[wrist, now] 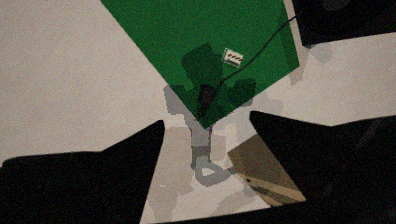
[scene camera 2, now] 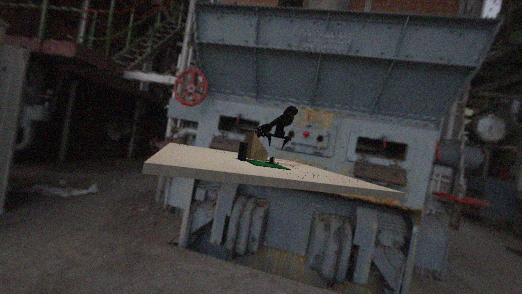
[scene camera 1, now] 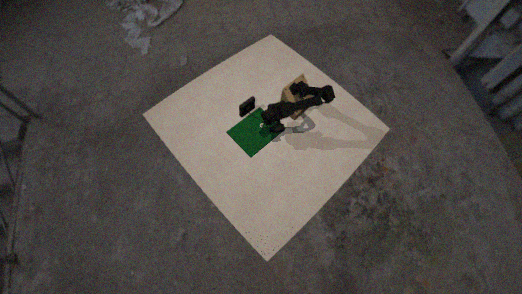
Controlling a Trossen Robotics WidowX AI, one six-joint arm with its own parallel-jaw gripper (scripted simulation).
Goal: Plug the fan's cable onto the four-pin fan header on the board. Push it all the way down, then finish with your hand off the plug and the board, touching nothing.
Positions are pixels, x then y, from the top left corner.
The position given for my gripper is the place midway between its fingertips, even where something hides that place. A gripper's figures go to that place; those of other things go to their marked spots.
Labels:
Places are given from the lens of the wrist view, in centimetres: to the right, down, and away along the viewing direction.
my gripper (wrist: 207, 119): 1, 1, 11
green board (wrist: 187, 50): -2, -11, 18

